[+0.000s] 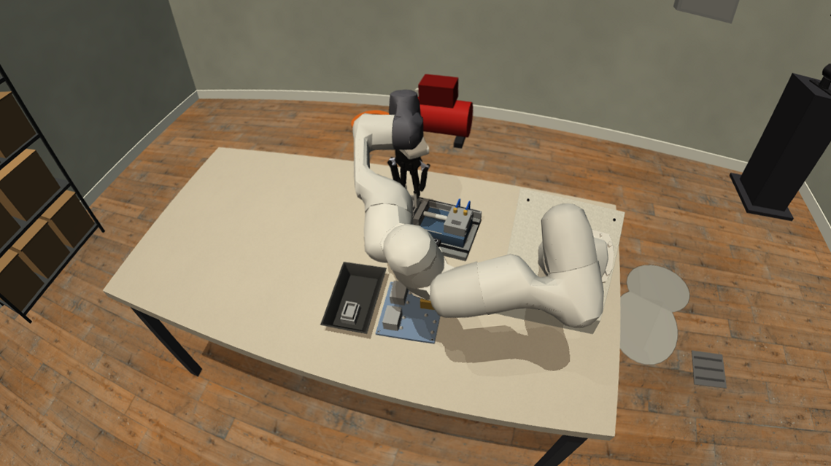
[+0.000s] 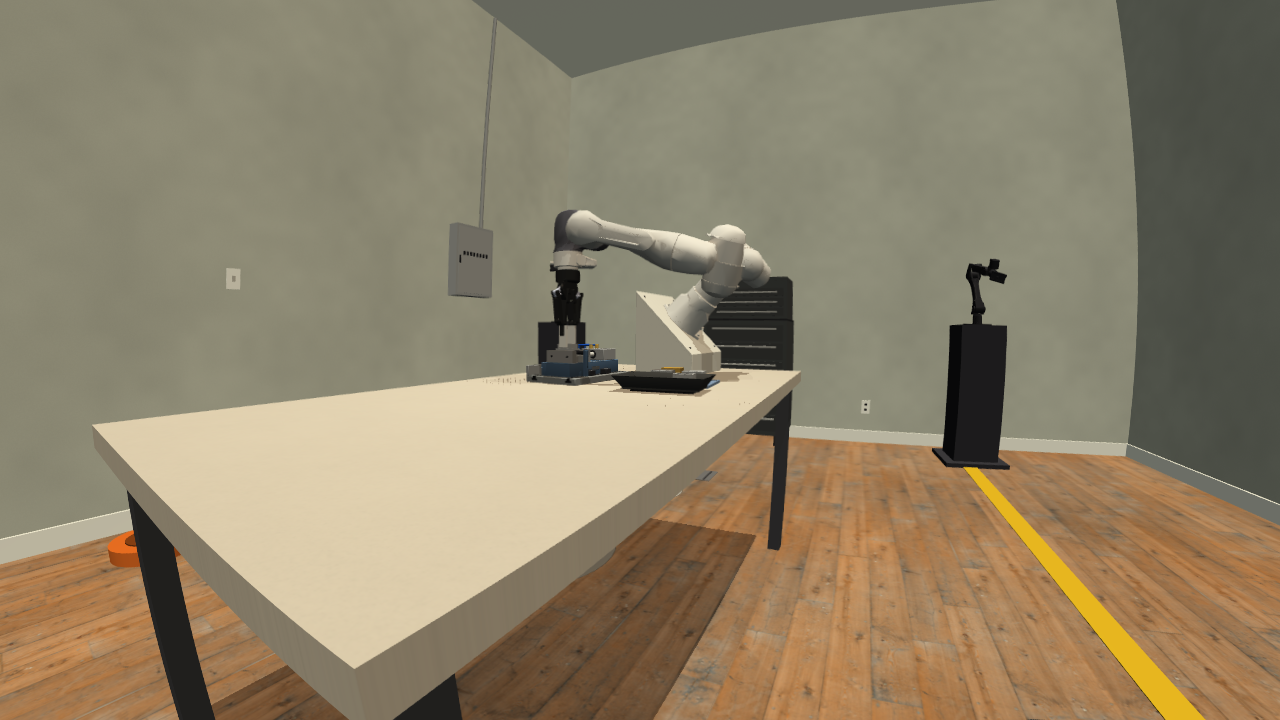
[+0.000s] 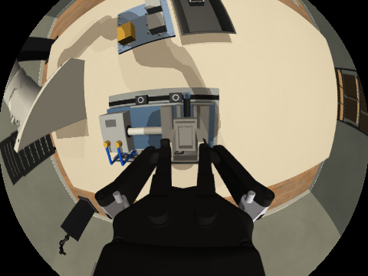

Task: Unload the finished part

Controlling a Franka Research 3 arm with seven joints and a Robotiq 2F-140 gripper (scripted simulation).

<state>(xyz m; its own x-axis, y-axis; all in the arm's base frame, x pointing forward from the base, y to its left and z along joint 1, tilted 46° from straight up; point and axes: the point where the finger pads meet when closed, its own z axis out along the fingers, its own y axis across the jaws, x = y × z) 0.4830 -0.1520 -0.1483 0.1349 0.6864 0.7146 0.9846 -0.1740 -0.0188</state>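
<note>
Now: the blue vise 70 mm behind my hand, 10 mm to the left of it and 100 mm below it. From my hand the other things lie so: grey actuator box: 160 mm behind, 30 mm to the left, 60 mm below; then blue fixture plate: 70 mm behind, 340 mm to the left, 130 mm below; then orange block: 120 mm behind, 300 mm to the left, 110 mm below.
</note>
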